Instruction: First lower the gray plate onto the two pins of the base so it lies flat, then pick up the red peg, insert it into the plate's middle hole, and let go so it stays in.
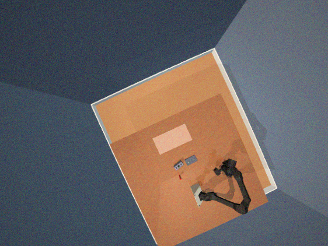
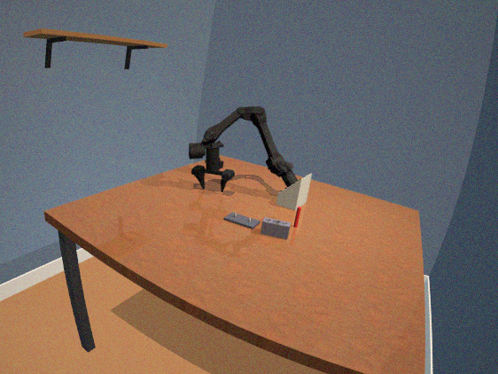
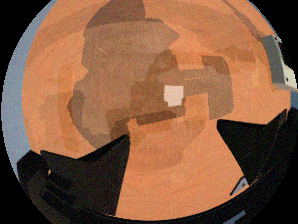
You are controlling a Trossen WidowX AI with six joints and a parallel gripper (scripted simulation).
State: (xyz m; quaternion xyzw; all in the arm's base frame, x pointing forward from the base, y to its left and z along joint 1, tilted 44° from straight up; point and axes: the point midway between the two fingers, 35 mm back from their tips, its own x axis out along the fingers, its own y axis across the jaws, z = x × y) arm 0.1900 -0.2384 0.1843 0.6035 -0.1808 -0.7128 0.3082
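My gripper tip is now 40 cm to the right of the gray plate, 16 cm short of it and 3 cm below it. The rest, counted from my gripper tip: red peg 43 cm to the left, 4 cm ahead, 3 cm above; then gray base 26 cm to the left, 16 cm ahead.
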